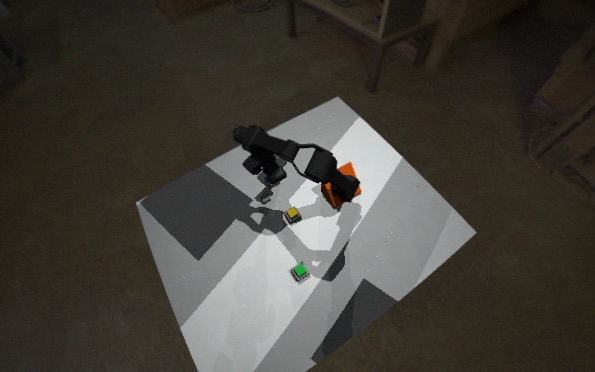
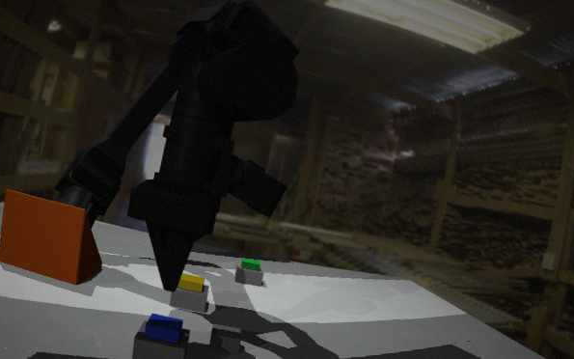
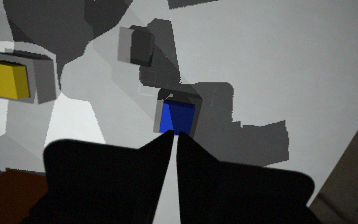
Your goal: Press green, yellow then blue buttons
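Right now the blue button is 4 cm below my gripper tip. The rest, counted from my gripper tip: green button 38 cm to the left, 4 cm below, 4 cm ahead; yellow button 18 cm to the left, 4 cm below, 2 cm behind; grey block 6 cm to the left, 6 cm below, 5 cm ahead.
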